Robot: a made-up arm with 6 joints.
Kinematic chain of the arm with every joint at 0, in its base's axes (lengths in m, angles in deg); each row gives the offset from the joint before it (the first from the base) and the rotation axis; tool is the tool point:
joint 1: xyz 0 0 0.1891 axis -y
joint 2: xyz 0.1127 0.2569 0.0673 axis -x
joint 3: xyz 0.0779 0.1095 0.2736 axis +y
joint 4: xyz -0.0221 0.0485 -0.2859 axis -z
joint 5: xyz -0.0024 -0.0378 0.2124 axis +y
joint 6: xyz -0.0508 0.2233 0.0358 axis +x
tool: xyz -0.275 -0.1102 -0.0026
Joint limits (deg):
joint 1: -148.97..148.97
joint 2: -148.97..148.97
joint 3: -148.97..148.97
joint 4: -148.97..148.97
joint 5: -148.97..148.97
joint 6: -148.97..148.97
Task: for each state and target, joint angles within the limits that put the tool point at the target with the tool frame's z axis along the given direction. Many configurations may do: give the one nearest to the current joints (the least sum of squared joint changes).
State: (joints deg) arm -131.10 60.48 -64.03 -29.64 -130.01 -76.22
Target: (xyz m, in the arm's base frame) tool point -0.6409 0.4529 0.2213 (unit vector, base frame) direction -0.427 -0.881 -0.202
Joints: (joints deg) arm -148.97 97.98 -82.21 -51.77 -148.39 -46.78
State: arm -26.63 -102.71 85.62 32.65 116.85 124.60
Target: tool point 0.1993 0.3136 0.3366 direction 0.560 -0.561 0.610
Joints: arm 23.82 -67.08 106.48 71.01 146.95 130.47
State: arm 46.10 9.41 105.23 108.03 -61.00 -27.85
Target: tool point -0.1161 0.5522 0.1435 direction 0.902 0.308 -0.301
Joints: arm 40.25 16.98 78.87 119.67 -67.34 -23.93
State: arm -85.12 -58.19 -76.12 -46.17 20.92 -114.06
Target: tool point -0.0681 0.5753 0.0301 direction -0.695 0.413 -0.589
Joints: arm -131.82 -23.35 -104.73 -26.13 20.68 -148.97
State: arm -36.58 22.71 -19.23 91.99 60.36 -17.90
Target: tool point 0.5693 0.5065 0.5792 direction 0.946 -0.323 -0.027
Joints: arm -35.32 -9.44 -19.35 92.30 35.09 -70.17
